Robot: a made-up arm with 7 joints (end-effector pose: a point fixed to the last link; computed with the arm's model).
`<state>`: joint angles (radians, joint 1 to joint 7).
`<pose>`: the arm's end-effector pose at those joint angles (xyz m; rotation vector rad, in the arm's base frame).
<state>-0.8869 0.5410 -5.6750 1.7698 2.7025 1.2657 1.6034</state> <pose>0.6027 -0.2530 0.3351 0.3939 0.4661 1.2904</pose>
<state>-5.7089 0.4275 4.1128 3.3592 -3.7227 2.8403 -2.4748</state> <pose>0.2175 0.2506 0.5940 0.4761 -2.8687 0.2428</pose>
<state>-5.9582 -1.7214 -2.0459 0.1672 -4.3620 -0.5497 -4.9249</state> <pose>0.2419 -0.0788 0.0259 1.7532 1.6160 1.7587</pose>
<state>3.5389 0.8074 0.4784 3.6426 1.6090 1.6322 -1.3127</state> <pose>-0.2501 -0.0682 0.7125 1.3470 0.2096 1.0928</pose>
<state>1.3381 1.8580 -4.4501 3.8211 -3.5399 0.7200 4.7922</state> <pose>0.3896 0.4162 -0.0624 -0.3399 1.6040 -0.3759</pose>
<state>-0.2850 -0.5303 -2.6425 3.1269 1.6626 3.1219 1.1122</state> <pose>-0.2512 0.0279 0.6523 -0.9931 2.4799 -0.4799</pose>
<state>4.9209 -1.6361 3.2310 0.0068 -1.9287 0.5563 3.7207</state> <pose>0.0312 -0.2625 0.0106 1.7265 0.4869 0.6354</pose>
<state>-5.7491 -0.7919 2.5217 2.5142 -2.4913 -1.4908 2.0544</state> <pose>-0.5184 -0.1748 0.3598 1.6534 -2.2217 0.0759</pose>
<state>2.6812 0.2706 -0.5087 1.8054 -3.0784 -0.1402 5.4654</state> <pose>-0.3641 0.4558 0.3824 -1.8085 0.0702 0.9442</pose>
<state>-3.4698 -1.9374 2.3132 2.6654 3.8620 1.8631 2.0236</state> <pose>0.5267 -0.3275 -0.1312 0.3270 0.3809 1.3817</pose>
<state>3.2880 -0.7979 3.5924 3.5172 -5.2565 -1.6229 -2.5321</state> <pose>0.2842 -0.0780 0.5867 1.1879 -1.4378 1.1932</pose>
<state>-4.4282 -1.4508 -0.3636 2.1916 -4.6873 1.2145 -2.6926</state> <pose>0.2429 -0.4672 0.6223 1.2144 0.3957 -2.5538</pose>
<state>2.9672 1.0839 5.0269 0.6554 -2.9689 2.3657 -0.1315</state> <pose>-0.0076 0.4399 0.0640 -0.9293 -0.5622 1.2386</pose>
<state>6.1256 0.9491 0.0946 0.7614 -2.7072 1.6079 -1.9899</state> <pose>0.2956 -0.0294 -0.2371 -1.4309 1.5867 -1.7284</pose>
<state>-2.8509 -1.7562 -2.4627 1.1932 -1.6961 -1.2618 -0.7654</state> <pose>0.0042 0.3585 -0.1596 -0.4605 -1.1169 -1.2919</pose>
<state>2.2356 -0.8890 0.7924 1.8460 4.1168 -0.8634 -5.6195</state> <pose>-0.2173 -0.3236 0.5996 1.8724 -0.2817 -1.4418</pose>
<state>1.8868 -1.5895 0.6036 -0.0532 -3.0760 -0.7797 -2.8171</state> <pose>-0.0925 0.1557 0.2116 -1.5911 -1.9384 -1.0663</pose>
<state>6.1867 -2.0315 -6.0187 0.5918 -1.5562 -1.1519 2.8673</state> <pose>-0.0983 0.1861 0.4683 -1.4242 -0.7264 -1.4116</pose>
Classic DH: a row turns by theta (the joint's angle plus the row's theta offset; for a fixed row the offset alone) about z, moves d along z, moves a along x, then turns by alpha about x. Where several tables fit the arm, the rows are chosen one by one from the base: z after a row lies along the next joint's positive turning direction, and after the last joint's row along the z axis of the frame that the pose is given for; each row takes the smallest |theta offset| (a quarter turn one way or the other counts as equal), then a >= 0, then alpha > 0; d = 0 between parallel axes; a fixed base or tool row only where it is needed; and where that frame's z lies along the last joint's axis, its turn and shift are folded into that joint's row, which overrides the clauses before.
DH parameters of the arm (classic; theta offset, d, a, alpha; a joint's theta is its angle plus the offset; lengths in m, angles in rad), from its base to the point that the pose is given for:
joint 1: 0 0.161 0 -1.5708
joint 2: 0 0 0 1.5708
joint 3: 0 0.2243 0.0802 1.5708
joint 4: 0 0 0.0886 1.5708
joint 5: 0 0.3914 0 1.5708
joint 6: 0 0 0.0536 -1.5708
joint 7: 0 0.0684 0 0

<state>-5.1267 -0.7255 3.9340 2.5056 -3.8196 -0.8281 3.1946</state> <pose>-0.0634 -0.5796 0.4126 1.5595 -1.5085 0.8302</pose>
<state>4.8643 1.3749 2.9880 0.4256 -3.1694 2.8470 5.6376</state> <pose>0.0397 0.0981 0.5127 1.4609 -0.5147 0.7396</pose>
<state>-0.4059 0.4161 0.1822 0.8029 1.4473 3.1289 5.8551</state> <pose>0.3666 -0.0268 0.0713 -0.2355 -0.3429 0.9962</pose>
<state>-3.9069 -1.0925 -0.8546 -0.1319 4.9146 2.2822 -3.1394</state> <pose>-0.0179 0.1990 0.0844 -2.2722 0.8204 -1.9139</pose>
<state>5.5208 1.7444 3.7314 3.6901 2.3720 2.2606 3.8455</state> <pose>0.3719 -0.2311 -0.1606 -0.9703 -1.5720 0.2546</pose>
